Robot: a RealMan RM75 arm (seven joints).
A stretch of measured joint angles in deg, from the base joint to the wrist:
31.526, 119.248, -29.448, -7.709, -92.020, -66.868, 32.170
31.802, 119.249, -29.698, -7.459, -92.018, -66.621, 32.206
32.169, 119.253, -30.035, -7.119, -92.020, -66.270, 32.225
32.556, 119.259, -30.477, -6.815, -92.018, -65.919, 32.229
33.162, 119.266, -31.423, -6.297, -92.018, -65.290, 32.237
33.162, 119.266, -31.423, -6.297, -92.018, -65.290, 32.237
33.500, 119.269, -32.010, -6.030, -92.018, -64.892, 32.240
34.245, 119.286, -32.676, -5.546, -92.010, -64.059, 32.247
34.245, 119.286, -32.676, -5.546, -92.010, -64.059, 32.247
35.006, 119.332, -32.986, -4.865, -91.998, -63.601, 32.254
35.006, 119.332, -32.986, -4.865, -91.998, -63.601, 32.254
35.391, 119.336, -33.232, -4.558, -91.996, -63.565, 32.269
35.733, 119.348, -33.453, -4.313, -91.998, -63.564, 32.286
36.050, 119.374, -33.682, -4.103, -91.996, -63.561, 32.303
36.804, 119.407, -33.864, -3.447, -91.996, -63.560, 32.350
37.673, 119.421, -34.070, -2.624, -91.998, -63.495, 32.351
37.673, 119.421, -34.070, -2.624, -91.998, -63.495, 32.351
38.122, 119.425, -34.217, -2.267, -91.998, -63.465, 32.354
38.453, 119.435, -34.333, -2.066, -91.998, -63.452, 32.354
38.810, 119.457, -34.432, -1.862, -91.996, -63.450, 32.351
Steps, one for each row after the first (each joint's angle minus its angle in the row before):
0.276, 0.001, -0.250, 0.250, 0.002, 0.247, 0.036
0.367, 0.004, -0.337, 0.340, -0.002, 0.351, 0.019
0.387, 0.006, -0.442, 0.304, 0.002, 0.351, 0.004
0.606, 0.007, -0.946, 0.518, 0.000, 0.629, 0.008
0.000, 0.000, 0.000, 0.000, 0.000, 0.000, 0.000
0.338, 0.003, -0.587, 0.267, 0.000, 0.398, 0.003
0.745, 0.017, -0.666, 0.484, 0.008, 0.833, 0.007
0.000, 0.000, 0.000, 0.000, 0.000, 0.000, 0.000
0.761, 0.046, -0.310, 0.681, 0.012, 0.458, 0.007
0.000, 0.000, 0.000, 0.000, 0.000, 0.000, 0.000
0.385, 0.004, -0.246, 0.307, 0.002, 0.036, 0.015
0.342, 0.012, -0.221, 0.245, -0.002, 0.001, 0.017
0.317, 0.026, -0.229, 0.210, 0.002, 0.003, 0.017
0.754, 0.033, -0.182, 0.656, 0.000, 0.001, 0.047
0.869, 0.014, -0.206, 0.823, -0.002, 0.065, 0.001
0.000, 0.000, 0.000, 0.000, 0.000, 0.000, 0.000
0.449, 0.004, -0.147, 0.357, 0.000, 0.030, 0.003
0.331, 0.010, -0.116, 0.201, 0.000, 0.013, 0.000
0.357, 0.022, -0.099, 0.204, 0.002, 0.002, -0.003

